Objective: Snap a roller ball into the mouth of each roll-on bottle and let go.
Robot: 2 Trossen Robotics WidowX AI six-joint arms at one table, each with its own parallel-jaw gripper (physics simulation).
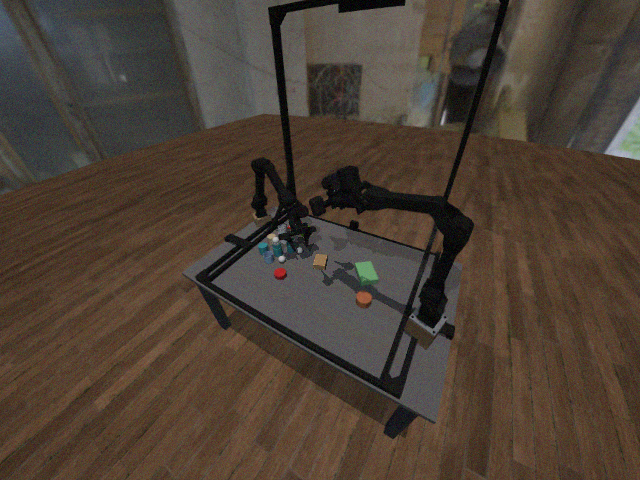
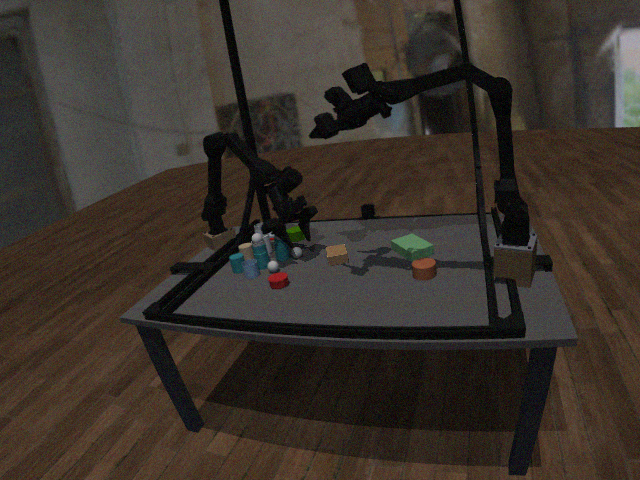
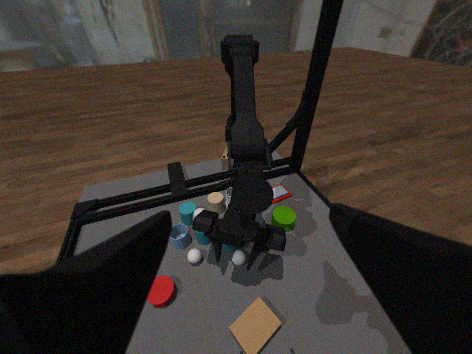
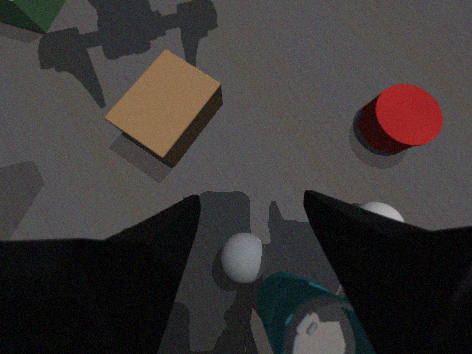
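Observation:
One white ball sits at the top of a teal bottle. A second teal bottle stands beside it; its mouth is partly hidden. A clear bottle is mostly hidden behind my right arm. A second ball lies on the table, below and between the fingers of my open right gripper. A third ball lies on the table. My left gripper is open, high above the table.
A blue cup, teal cylinder and tan cylinder stand by the bottles. A red disc, wooden block, lime cylinder, green block and orange disc are also on the table.

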